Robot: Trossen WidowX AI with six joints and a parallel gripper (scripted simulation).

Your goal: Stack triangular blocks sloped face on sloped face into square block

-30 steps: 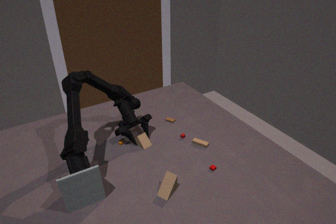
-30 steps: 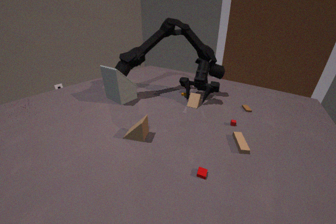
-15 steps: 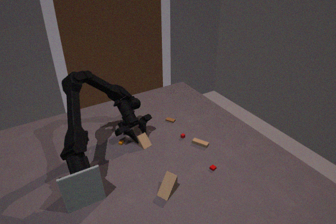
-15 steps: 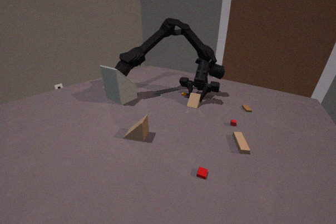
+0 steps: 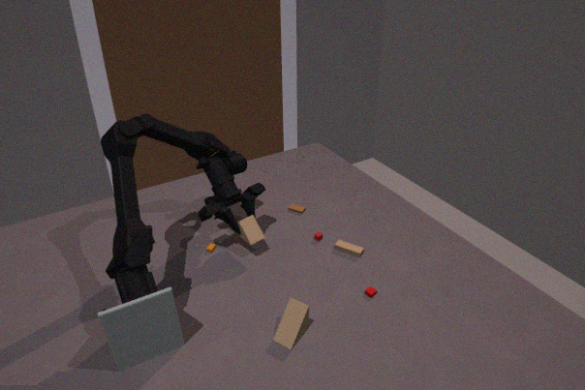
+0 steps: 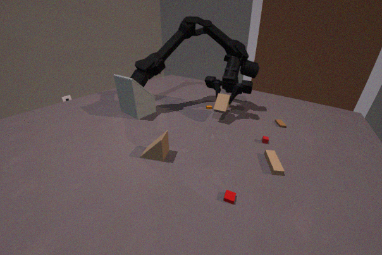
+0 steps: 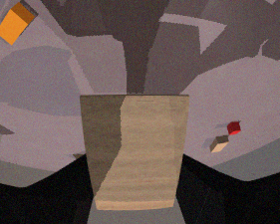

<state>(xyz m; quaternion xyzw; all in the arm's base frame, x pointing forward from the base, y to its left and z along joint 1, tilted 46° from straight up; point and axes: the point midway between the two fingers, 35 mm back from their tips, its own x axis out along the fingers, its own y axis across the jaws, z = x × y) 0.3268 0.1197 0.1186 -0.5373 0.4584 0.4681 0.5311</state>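
Right now my gripper tip is 9 cm past the small orange block, 6 cm to the right of it and 6 cm above it. From my gripper tip the other things lie so: small tan tile 22 cm ahead, 8 cm to the left, 6 cm below; flat tan plank 21 cm ahead, 17 cm to the right, 6 cm below.
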